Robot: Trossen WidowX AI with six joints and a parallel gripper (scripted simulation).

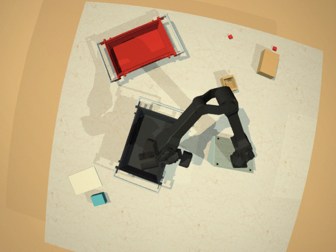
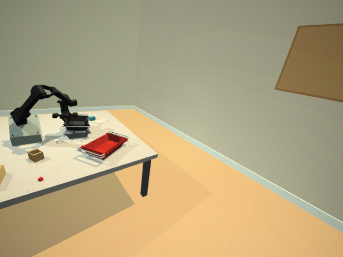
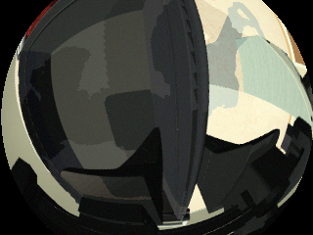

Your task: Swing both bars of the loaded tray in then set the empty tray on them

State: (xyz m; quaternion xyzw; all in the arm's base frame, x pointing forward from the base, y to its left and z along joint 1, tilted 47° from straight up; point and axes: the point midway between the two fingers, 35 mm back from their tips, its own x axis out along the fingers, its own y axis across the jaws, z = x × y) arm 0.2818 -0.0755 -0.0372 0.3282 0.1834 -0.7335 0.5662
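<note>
Now: the black tray 8 cm ahead of my gripper tip, 2 cm to the right of it and 2 cm above it. From my gripper tip the other things lie so: cream flat pad: 39 cm ahead, 18 cm to the left, 9 cm below; then teal cube: 31 cm ahead, 25 cm to the left, 7 cm below; then wooden box: 26 cm behind, 31 cm to the right, 8 cm below.
</note>
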